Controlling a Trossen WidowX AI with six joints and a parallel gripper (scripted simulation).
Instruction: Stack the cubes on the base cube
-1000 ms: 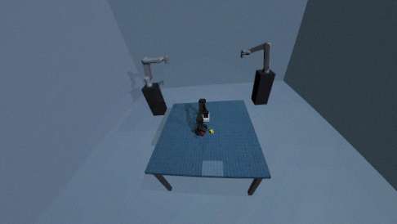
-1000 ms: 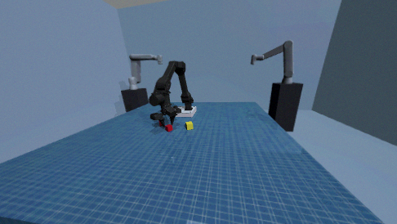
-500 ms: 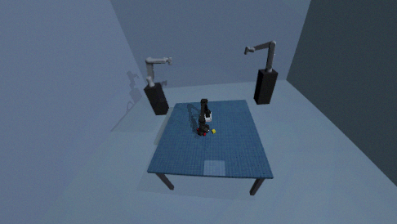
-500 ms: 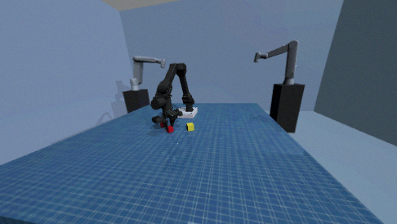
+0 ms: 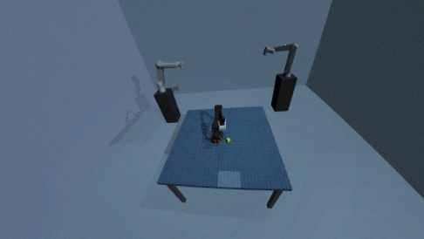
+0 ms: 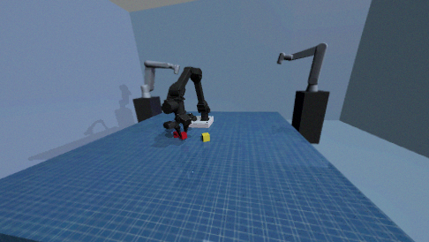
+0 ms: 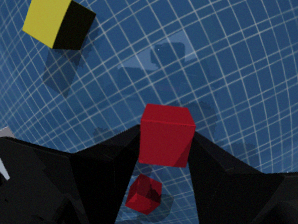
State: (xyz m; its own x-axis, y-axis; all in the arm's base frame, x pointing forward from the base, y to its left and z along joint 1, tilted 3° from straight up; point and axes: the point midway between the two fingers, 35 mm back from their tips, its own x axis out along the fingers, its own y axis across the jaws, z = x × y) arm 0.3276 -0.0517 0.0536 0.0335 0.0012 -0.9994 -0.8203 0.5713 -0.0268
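My gripper tip is 4 cm past the yellow base cube, 13 cm to the right of it and 3 cm above it. Round my gripper tip: red cube (right at my gripper tip).
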